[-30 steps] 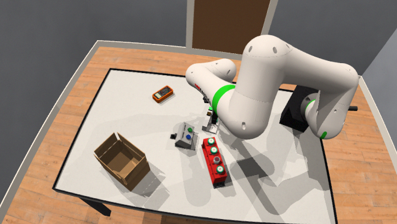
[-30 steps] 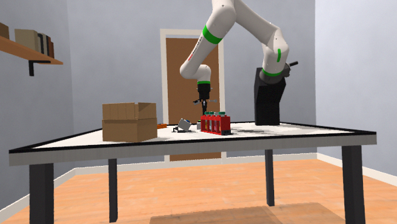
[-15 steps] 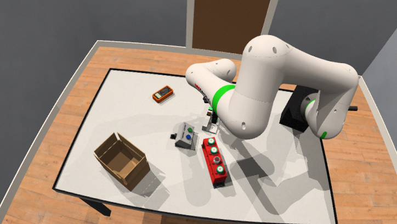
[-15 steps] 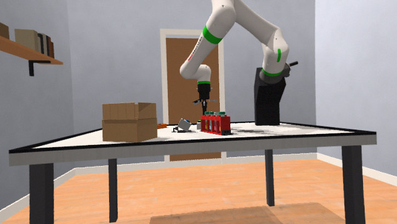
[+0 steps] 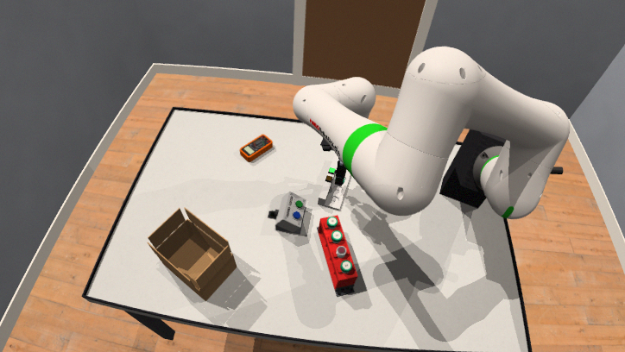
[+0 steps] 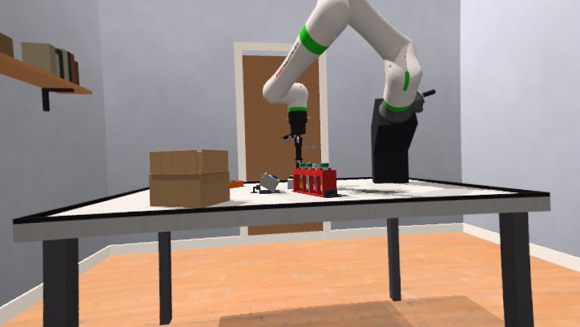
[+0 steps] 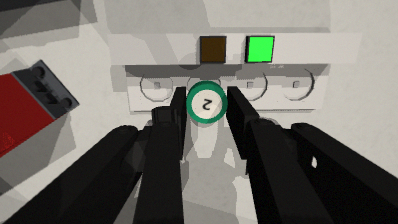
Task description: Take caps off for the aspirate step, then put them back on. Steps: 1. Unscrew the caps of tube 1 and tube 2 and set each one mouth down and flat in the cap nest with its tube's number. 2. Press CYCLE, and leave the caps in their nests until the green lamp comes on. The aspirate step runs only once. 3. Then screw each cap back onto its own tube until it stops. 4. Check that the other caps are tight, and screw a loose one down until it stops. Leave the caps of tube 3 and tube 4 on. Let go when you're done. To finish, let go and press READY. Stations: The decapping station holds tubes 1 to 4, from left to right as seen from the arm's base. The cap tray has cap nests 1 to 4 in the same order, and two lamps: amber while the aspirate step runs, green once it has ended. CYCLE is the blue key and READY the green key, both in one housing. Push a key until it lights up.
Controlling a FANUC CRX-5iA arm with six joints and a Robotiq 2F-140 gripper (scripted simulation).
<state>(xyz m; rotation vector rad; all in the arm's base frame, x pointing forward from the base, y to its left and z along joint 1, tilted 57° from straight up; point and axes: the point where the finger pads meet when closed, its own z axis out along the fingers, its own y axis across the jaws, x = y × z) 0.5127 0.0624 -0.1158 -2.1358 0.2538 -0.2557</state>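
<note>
My hand is 250 mm to the right of the cap 3, 30 mm past it and 10 mm below it. Also, from my hand: cap 2: 30 mm below; cap 4: 210 mm to the left, 10 mm behind, 10 mm above; green key: 140 mm to the left, 120 mm ahead, 30 mm below.
</note>
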